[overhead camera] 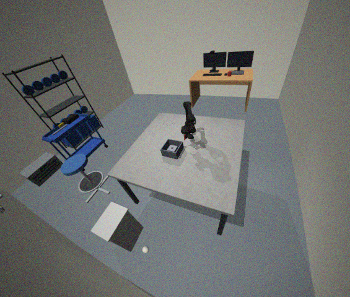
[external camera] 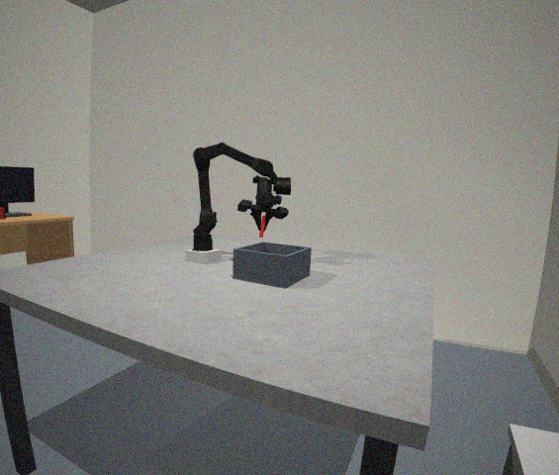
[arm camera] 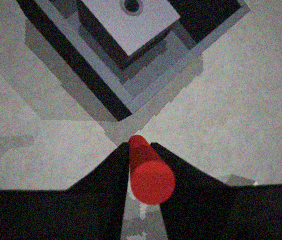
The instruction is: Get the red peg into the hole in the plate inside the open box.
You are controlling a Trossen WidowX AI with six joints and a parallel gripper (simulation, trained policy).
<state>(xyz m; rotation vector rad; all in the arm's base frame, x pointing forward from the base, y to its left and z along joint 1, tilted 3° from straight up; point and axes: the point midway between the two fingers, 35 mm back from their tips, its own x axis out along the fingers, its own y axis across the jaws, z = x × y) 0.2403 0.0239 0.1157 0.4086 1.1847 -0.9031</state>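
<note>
The plate is 130 mm to the right of my gripper tip, 90 mm below it and 90 mm ahead of it. From my gripper tip the other things lie so: grey box 130 mm to the right, 110 mm below, 90 mm ahead; red peg 20 mm above.
</note>
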